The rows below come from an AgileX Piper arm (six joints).
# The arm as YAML. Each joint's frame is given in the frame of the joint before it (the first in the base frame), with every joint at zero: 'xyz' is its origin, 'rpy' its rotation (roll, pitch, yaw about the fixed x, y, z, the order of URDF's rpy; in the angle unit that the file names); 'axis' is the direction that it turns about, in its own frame. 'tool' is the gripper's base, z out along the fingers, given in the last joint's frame.
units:
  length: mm
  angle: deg
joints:
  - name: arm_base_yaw
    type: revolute
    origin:
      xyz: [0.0, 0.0, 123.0]
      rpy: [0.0, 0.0, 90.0]
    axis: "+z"
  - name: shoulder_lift
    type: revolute
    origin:
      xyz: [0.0, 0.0, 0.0]
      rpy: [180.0, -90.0, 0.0]
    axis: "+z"
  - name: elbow
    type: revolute
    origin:
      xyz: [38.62, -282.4, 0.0]
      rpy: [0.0, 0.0, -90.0]
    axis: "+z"
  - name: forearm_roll
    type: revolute
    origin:
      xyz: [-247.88, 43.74, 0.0]
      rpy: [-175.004, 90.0, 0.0]
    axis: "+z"
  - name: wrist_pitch
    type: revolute
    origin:
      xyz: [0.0, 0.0, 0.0]
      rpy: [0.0, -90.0, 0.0]
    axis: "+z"
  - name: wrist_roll
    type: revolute
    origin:
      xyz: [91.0, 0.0, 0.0]
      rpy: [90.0, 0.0, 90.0]
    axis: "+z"
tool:
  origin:
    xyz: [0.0, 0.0, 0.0]
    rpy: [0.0, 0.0, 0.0]
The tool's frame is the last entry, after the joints.
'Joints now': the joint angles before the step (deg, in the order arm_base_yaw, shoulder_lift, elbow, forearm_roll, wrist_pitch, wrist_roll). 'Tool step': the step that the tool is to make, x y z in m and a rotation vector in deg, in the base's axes. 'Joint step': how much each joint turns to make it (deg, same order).
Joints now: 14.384 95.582 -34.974 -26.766 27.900 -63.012
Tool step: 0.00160 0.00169 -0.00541 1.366 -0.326 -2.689
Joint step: -0.001 1.308 -0.001 0.411 -1.549 2.825
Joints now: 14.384 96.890 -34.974 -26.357 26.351 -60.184
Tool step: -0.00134 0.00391 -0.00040 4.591 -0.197 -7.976
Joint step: -0.181 -0.127 0.014 6.870 -0.891 2.294
